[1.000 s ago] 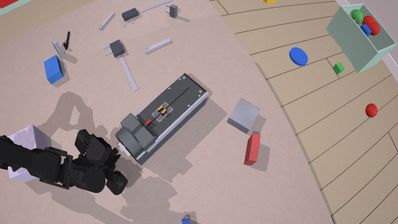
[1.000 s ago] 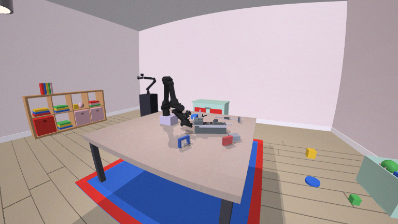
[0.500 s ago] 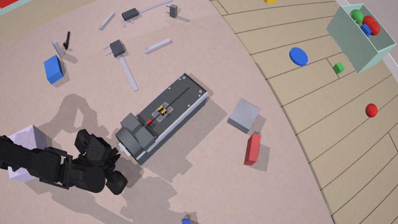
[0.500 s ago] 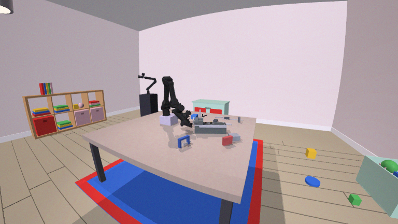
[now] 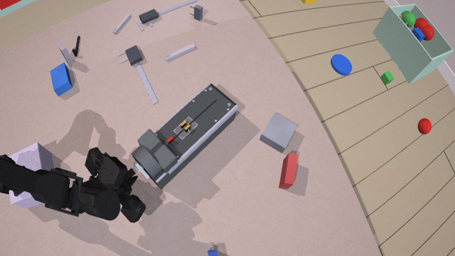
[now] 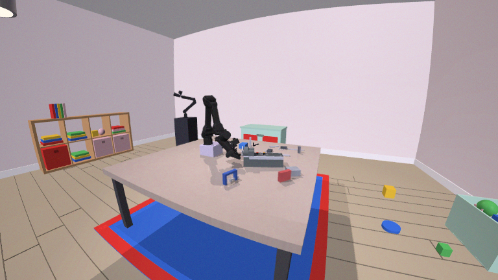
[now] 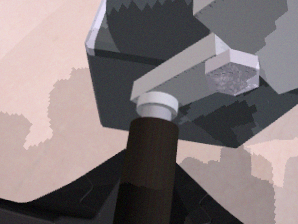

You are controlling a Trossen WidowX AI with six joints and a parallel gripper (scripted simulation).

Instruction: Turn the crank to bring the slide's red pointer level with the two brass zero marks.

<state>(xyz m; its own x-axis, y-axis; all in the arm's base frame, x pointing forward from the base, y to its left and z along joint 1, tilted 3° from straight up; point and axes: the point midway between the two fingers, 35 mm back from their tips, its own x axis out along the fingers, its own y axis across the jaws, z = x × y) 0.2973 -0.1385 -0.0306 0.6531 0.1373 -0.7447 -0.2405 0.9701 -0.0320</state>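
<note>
Right now my gripper tip is 30 mm below the dark brown crank handle and 20 mm past it. Also, from my gripper tip: red pointer: 120 mm ahead, 50 mm above, 10 mm to the left; red block: 320 mm ahead, 180 mm to the right, 10 mm below; grey block: 360 mm ahead, 80 mm to the right, 20 mm below.
</note>
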